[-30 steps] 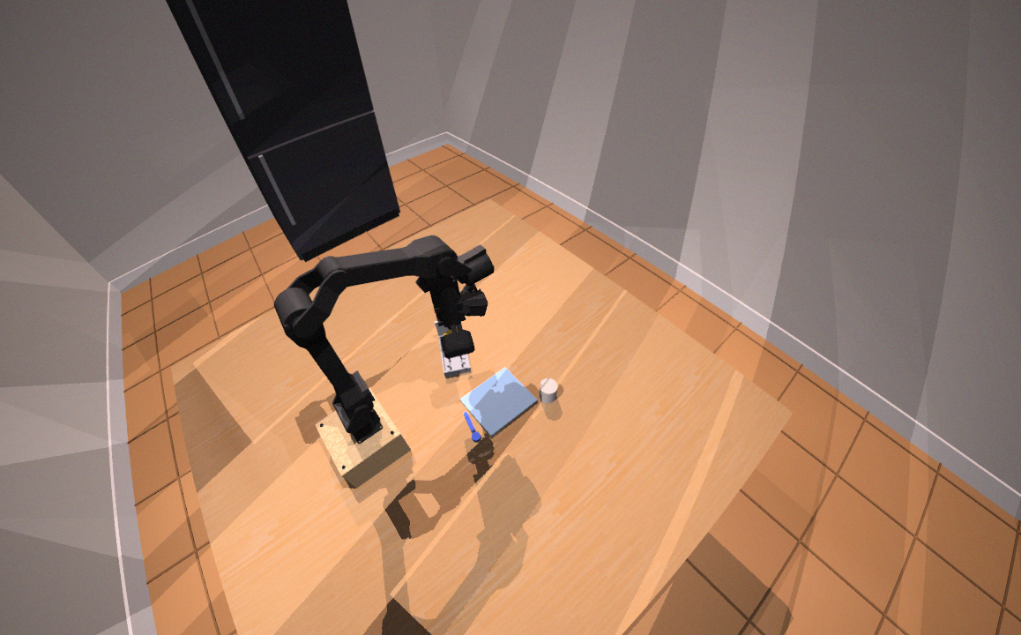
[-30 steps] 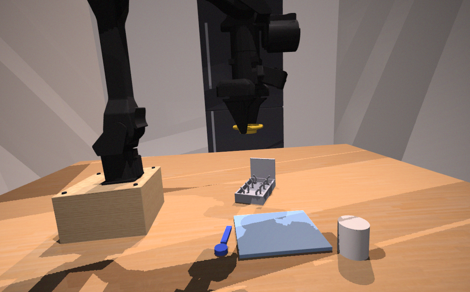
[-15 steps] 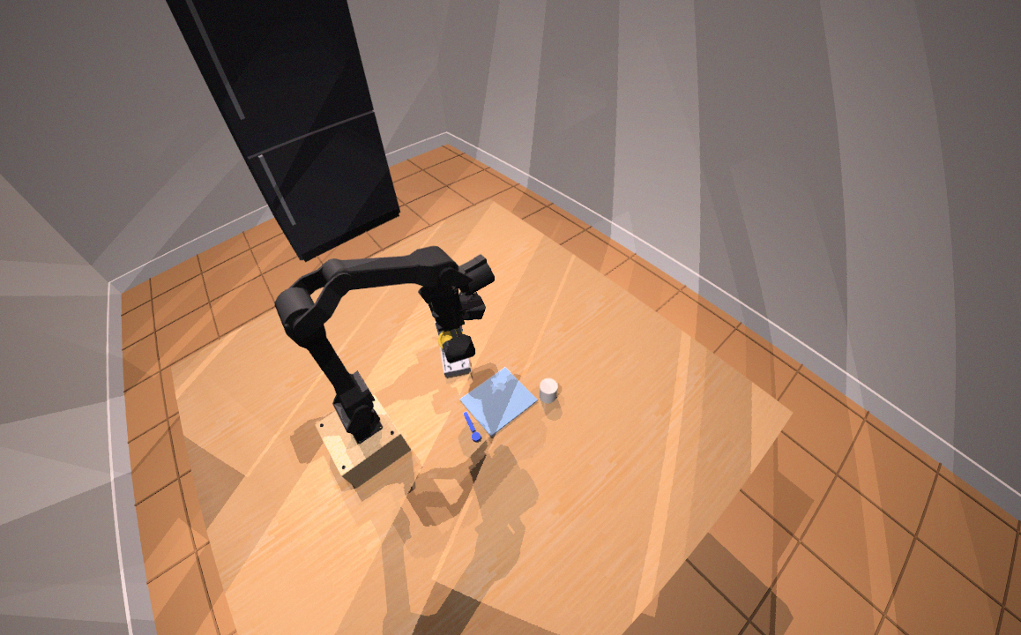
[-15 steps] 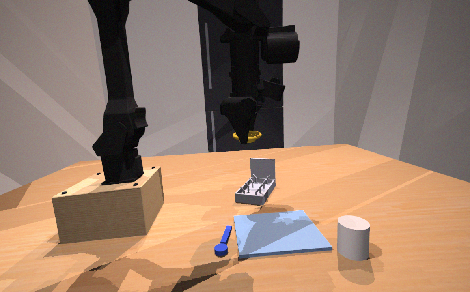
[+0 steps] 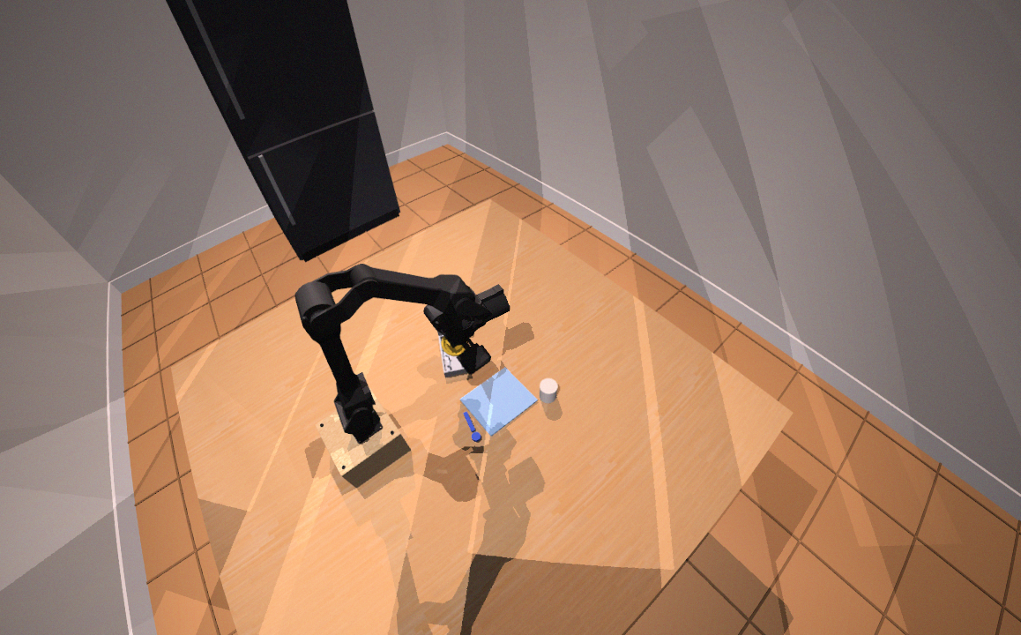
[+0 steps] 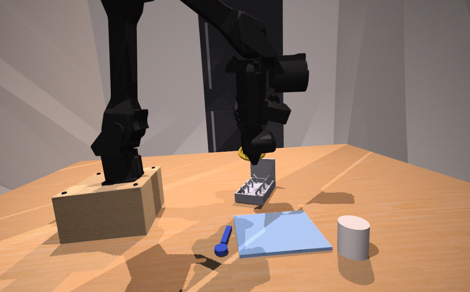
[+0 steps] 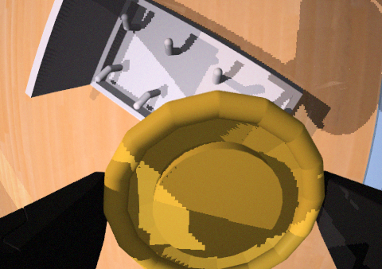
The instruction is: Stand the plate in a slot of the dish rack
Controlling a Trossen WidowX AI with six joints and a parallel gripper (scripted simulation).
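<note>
Right now the grey dish rack is 2 cm ahead of my gripper tip, 5 cm to the left of it and 9 cm below it. Round my gripper tip: yellow plate (1 cm above); light blue mat (2 cm ahead, 14 cm to the right, 11 cm below); blue spoon (8 cm behind, 16 cm to the right, 11 cm below).
</note>
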